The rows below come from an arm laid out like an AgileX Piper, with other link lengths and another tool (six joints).
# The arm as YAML. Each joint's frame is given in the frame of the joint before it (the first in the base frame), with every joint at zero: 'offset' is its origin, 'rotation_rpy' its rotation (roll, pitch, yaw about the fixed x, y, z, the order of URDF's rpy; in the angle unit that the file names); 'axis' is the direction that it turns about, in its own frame. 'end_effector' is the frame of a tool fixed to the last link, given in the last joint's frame.
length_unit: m
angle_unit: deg
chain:
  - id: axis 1
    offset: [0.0, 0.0, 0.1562]
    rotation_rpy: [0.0, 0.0, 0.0]
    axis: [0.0, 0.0, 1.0]
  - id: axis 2
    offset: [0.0, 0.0, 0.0]
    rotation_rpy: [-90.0, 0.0, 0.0]
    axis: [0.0, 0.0, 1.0]
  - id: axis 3
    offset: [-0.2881, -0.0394, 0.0]
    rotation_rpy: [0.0, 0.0, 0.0]
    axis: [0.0, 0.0, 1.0]
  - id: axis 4
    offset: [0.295, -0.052, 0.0]
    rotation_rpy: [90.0, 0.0, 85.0]
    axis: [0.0, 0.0, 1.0]
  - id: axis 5
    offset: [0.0, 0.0, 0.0]
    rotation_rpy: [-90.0, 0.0, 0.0]
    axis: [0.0, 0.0, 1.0]
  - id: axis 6
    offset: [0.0, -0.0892, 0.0]
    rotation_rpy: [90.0, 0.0, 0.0]
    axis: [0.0, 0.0, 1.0]
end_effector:
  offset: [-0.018, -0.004, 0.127]
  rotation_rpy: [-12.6, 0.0, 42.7]
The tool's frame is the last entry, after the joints.
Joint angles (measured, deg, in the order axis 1, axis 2, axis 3, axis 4, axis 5, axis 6), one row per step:
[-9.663, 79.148, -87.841, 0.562, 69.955, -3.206]
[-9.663, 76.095, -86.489, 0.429, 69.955, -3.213]
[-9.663, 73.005, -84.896, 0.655, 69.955, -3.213]
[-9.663, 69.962, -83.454, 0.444, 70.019, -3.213]
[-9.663, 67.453, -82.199, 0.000, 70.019, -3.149]
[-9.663, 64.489, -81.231, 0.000, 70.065, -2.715]
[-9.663, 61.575, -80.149, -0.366, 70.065, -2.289]
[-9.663, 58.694, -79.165, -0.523, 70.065, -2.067]
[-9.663, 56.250, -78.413, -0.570, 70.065, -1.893]
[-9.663, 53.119, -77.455, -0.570, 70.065, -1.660]
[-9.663, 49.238, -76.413, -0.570, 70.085, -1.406]
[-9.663, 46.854, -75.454, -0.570, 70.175, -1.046]
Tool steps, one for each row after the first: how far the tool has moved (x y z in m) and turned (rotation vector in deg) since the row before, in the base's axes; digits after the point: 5 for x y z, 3 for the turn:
[-0.01333, 0.00181, 0.01123, -0.416, -1.655, -0.028]
[-0.01375, 0.00313, 0.00892, -0.037, -1.512, 0.063]
[-0.01403, 0.00165, 0.00878, -0.456, -1.481, -0.064]
[-0.01174, 0.00043, 0.00632, -0.584, -1.172, -0.195]
[-0.01364, 0.00218, 0.01044, -0.048, -1.970, -0.329]
[-0.01378, 0.00093, 0.00874, -0.356, -1.799, -0.455]
[-0.01367, 0.00171, 0.00858, -0.306, -1.874, -0.224]
[-0.01171, 0.00177, 0.00735, -0.202, -1.684, -0.141]
[-0.01517, 0.00251, 0.00872, -0.194, -2.173, -0.155]
[-0.01924, 0.00319, 0.01067, -0.280, -2.814, -0.161]
[-0.01174, 0.00188, 0.00333, 0.058, -1.368, -0.219]

